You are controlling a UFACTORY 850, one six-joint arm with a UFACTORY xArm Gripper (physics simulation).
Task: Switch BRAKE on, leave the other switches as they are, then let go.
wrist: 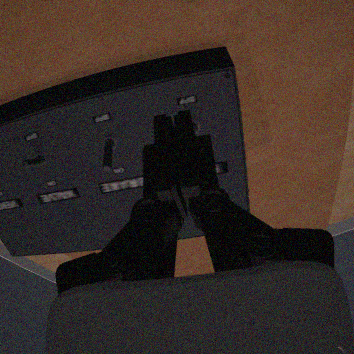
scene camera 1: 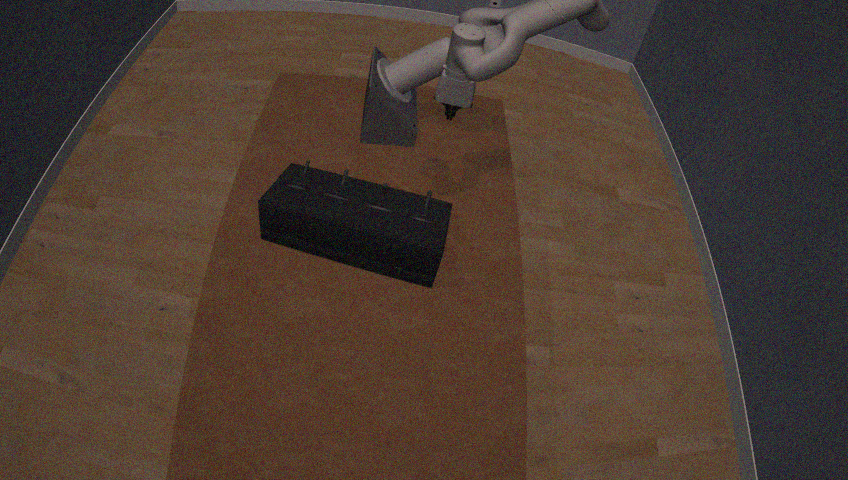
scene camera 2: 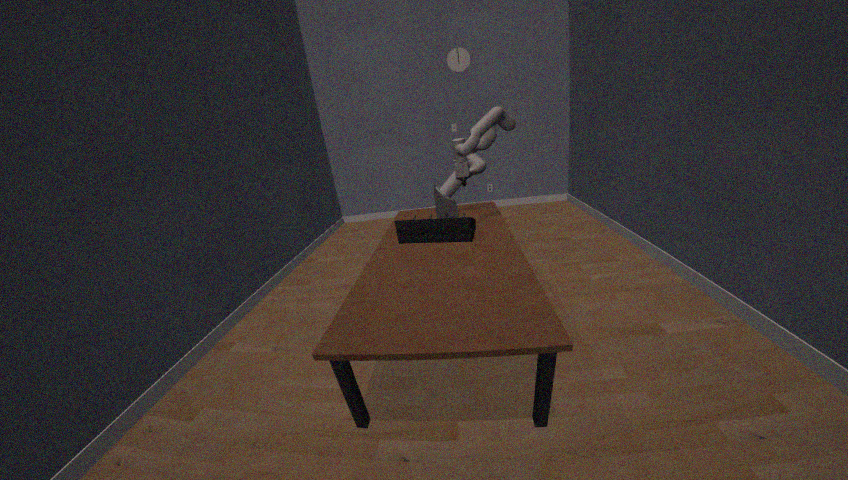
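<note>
A dark switch box (scene camera 1: 351,237) (scene camera 2: 436,231) (wrist: 75,225) stands on the table. BRAKE's lever (scene camera 1: 385,187) (wrist: 108,154), third from the left, looks short in scene camera 1 and leans toward the ON side, toward its name plate (wrist: 121,184), in the wrist view. The first lever (scene camera 1: 307,167), second lever (scene camera 1: 344,177) (wrist: 34,160) and fourth lever (scene camera 1: 428,203) stand up taller. My gripper (scene camera 1: 450,117) (scene camera 2: 464,183) (wrist: 177,131) is shut and empty, raised behind the box near its right end, apart from the levers. It hides the FEED lever in the wrist view; the lettering is blurred.
The brown table (scene camera 1: 357,368) (scene camera 2: 446,297) carries the box and the arm's grey mount (scene camera 1: 389,121) (scene camera 2: 445,206), which stands behind the box. The white arm (scene camera 1: 416,65) (scene camera 2: 489,121) reaches up and to the right of the mount.
</note>
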